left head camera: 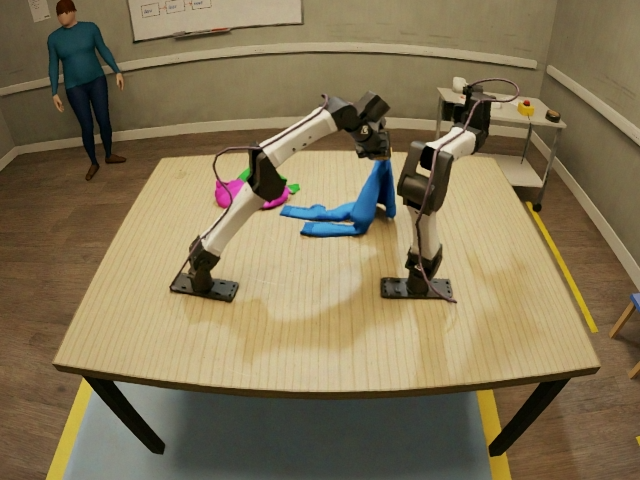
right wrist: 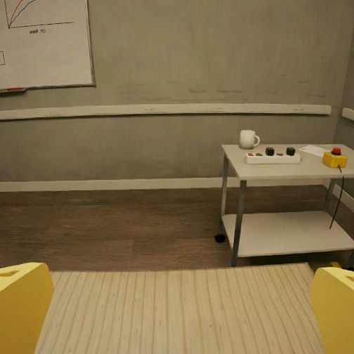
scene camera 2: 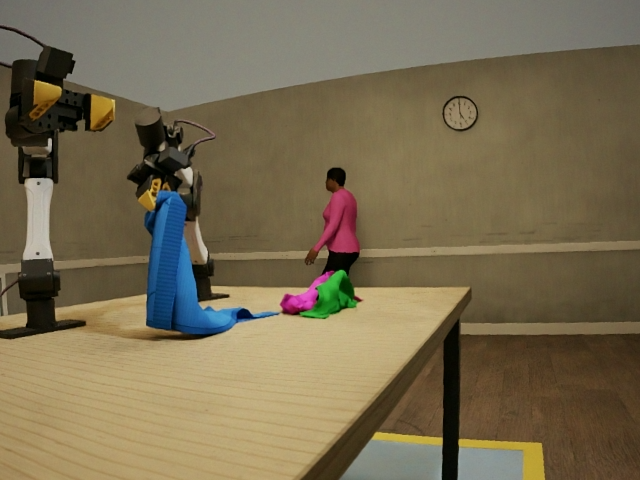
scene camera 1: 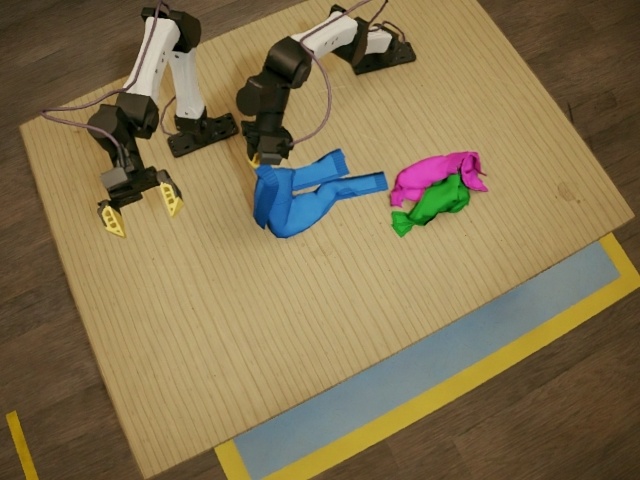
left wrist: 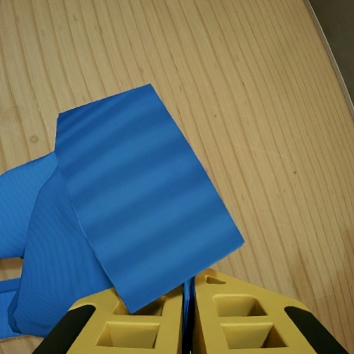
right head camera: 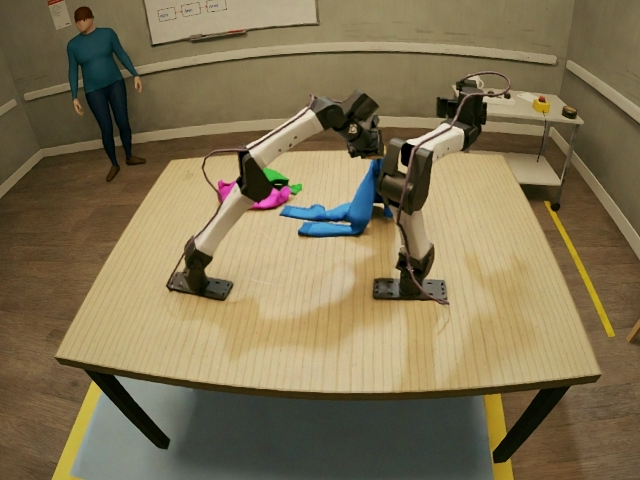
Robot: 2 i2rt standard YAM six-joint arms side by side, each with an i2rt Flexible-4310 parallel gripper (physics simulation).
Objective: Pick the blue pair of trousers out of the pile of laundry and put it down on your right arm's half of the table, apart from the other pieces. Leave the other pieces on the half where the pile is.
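The blue trousers (left head camera: 368,204) (right head camera: 363,201) (scene camera 1: 299,206) (scene camera 2: 173,268) (left wrist: 145,195) hang by the waist end from my left gripper (left wrist: 187,278) (scene camera 2: 156,196), which is shut on them above the table. Their legs lie on the table, pointing toward the pile. The pile is a magenta piece (left head camera: 225,195) (right head camera: 281,196) (scene camera 1: 423,175) (scene camera 2: 299,302) and a green piece (right head camera: 273,176) (scene camera 1: 439,198) (scene camera 2: 336,297), touching each other; my left arm partly hides it in both head camera views. My right gripper (scene camera 1: 142,211) (scene camera 2: 76,108) is open and empty, raised at the left of scene camera 1.
The wooden table (left head camera: 310,335) (scene camera 1: 232,335) carries both arm bases. Behind it stands a cart (right wrist: 241,215) with a white mug (right wrist: 247,139), a power strip (right wrist: 272,158) and a yellow button box (right wrist: 334,159). A person (left head camera: 80,56) stands at the back left, and another person (scene camera 2: 342,222) shows in scene camera 2.
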